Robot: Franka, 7 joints.
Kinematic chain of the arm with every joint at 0, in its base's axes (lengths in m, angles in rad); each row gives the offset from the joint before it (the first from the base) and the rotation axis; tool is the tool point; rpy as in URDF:
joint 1: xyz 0 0 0.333 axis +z
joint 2: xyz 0 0 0 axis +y
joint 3: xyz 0 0 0.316 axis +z
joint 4: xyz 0.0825 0 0 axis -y
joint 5: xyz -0.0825 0 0.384 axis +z
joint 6: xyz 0 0 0 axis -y
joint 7: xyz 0.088 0 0 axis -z
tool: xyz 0 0 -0.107 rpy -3.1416 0 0
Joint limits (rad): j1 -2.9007..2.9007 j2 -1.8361..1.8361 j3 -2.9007..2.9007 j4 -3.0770..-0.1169 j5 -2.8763..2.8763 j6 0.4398..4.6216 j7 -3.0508..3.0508
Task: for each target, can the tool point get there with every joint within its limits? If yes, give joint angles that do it. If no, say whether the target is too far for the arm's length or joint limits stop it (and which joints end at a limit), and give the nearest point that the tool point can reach.
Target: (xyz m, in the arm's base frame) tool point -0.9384 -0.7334 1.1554
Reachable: no: too far | nearest point -0.5562 -0.4347 0.8205 | short by 0.589 m
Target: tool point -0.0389 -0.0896 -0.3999
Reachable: no: joint limits stop it (at a limit: joint 2) | nearest point -0.0474 -0.1091 -0.3347 | short by 0.069 m
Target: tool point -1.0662 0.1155 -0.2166
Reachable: no: too far | nearest point -0.7590 0.0822 -0.0583 | short by 0.347 m
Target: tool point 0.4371 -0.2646 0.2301
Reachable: yes | joints -1.7550 1.1003 1.2801 -1.9682 -0.2711 1.5562 0.6180
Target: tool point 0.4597 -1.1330 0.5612
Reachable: no: too far | nearest point 0.3171 -0.7815 0.4904 | short by 0.386 m
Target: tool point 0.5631 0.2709 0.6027
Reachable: yes | joints -0.0714 0.8865 1.0953 -0.6044 0.1682 0.7875 1.1477
